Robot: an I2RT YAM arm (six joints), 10 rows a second.
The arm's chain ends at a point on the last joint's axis. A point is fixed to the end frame.
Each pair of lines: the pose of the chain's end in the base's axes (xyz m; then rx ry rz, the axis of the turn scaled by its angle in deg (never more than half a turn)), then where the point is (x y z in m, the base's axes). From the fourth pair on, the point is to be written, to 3 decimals.
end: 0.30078, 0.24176, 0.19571, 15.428, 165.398, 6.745
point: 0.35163 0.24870 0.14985
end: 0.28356, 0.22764, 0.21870, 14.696, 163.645, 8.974
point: 0.33580 0.23610 0.17469
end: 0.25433, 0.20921, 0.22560, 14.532, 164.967, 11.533
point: 0.30550 0.21950 0.18073
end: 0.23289, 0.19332, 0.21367, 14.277, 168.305, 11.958
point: 0.281 0.204 0.166
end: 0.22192, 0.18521, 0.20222, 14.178, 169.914, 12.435
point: 0.269 0.197 0.153
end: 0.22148, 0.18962, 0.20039, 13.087, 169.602, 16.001
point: 0.269 0.204 0.152
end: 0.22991, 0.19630, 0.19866, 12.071, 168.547, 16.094
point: 0.278 0.211 0.152
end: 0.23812, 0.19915, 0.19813, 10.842, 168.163, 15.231
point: 0.286 0.214 0.151
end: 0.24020, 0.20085, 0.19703, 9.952, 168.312, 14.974
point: 0.288 0.216 0.150
